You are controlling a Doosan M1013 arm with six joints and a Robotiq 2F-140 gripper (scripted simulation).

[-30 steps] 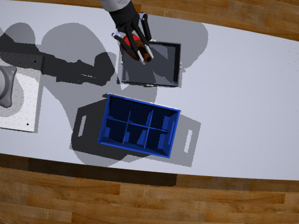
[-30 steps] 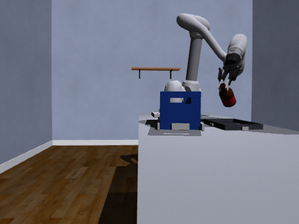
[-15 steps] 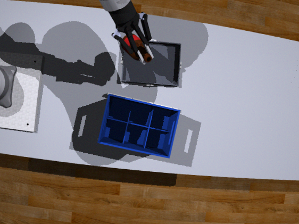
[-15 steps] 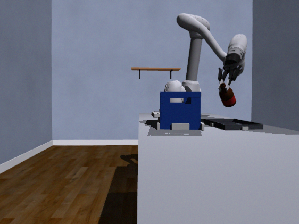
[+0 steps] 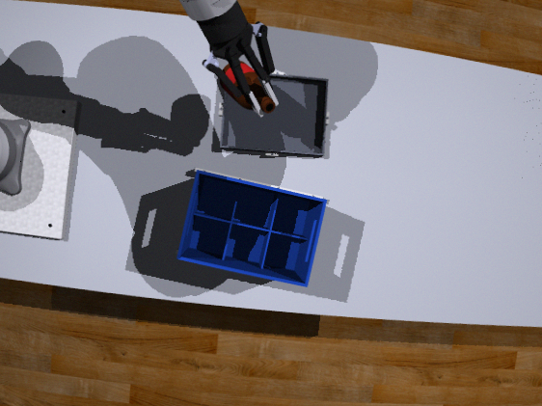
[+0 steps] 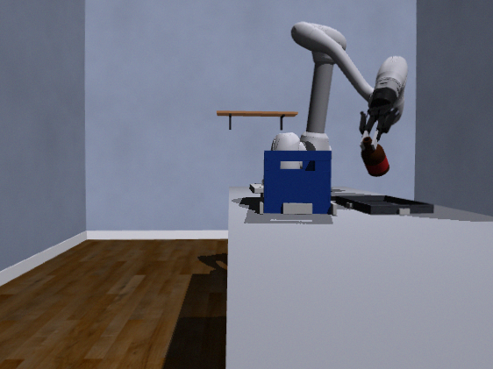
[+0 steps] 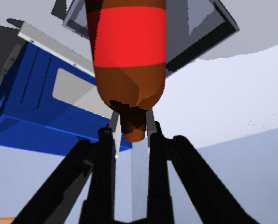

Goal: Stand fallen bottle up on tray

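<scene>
My gripper is now 50 mm above the bottle, 20 mm to the right of it and 20 mm past it. Also, from my hand: blue crate: 260 mm to the right, 130 mm below, 20 mm ahead; dark tray: 210 mm below, 40 mm ahead, 10 mm to the left.
</scene>
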